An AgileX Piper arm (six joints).
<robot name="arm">
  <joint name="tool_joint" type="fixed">
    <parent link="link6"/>
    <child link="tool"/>
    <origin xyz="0 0 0" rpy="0 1.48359 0"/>
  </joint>
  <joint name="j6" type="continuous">
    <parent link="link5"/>
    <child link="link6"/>
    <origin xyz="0.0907 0 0.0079" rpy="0 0 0"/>
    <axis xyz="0.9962 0 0.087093"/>
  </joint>
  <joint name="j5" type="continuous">
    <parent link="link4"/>
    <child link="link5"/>
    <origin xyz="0 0 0" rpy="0 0 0"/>
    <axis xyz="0 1 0"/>
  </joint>
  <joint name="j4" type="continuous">
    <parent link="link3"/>
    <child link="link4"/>
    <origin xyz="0.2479 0 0.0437" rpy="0 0 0"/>
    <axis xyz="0.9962 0 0.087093"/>
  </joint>
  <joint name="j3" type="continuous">
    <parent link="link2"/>
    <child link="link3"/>
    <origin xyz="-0.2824 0 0.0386" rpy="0 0 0"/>
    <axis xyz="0 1 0"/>
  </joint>
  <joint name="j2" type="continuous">
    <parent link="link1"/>
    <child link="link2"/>
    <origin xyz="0 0 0" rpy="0 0 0"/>
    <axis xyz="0 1 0"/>
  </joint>
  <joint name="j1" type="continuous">
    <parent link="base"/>
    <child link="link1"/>
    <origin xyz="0 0 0.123" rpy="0 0 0"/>
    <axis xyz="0 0 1"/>
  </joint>
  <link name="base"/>
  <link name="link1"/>
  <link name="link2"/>
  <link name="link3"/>
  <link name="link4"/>
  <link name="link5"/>
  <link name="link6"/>
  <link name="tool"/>
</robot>
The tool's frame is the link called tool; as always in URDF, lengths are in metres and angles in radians. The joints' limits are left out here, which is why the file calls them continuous.
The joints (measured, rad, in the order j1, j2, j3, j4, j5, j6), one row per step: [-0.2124 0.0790 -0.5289 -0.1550 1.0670 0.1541]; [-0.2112 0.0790 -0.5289 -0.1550 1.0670 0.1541]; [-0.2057 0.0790 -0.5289 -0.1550 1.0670 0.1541]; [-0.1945 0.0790 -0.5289 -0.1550 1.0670 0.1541]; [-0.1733 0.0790 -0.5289 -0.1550 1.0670 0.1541]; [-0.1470 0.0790 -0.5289 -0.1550 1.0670 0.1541]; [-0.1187 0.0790 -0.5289 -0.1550 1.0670 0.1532]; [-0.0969 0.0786 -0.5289 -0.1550 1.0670 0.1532]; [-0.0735 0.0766 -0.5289 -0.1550 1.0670 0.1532]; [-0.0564 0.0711 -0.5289 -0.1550 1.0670 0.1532]
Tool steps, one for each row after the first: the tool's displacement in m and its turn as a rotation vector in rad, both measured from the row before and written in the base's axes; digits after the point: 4 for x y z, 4 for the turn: [0.0000 0.0000 0.0000 0.0000 0.0000 0.0012]; [0.0001 0.0000 0.0000 0.0000 0.0000 0.0055]; [0.0001 0.0000 0.0000 0.0000 0.0000 0.0112]; [0.0003 0.0000 0.0000 0.0000 0.0000 0.0212]; [0.0003 0.0000 0.0000 0.0000 0.0000 0.0263]; [0.0004 0.0001 0.0000 -0.0007 0.0002 0.0287]; [0.0002 0.0001 0.0000 0.0000 -0.0004 0.0218]; [0.0000 0.0001 0.0000 -0.0002 -0.0020 0.0234]; [-0.0007 0.0001 0.0000 -0.0004 -0.0055 0.0171]
